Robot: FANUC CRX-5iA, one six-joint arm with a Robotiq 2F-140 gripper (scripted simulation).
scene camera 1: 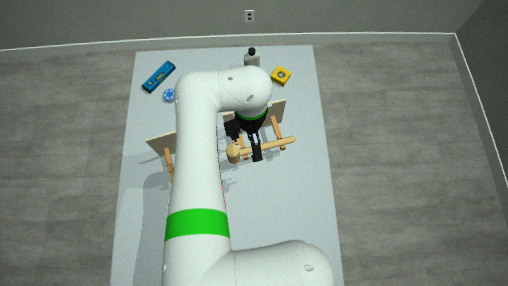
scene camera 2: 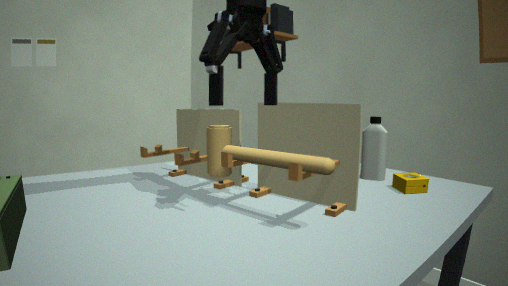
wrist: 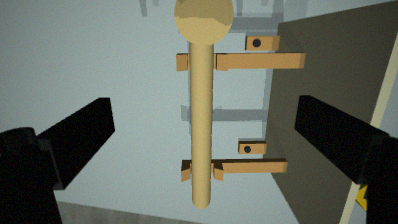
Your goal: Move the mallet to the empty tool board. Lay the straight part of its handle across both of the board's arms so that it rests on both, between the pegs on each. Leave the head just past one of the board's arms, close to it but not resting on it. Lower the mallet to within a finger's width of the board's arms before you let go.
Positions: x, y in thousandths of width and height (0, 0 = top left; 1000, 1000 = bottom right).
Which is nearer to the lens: the wooden mallet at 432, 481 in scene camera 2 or the grey bottle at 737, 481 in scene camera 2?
The wooden mallet.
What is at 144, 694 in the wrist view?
My gripper.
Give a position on a tool board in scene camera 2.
At 379, 435
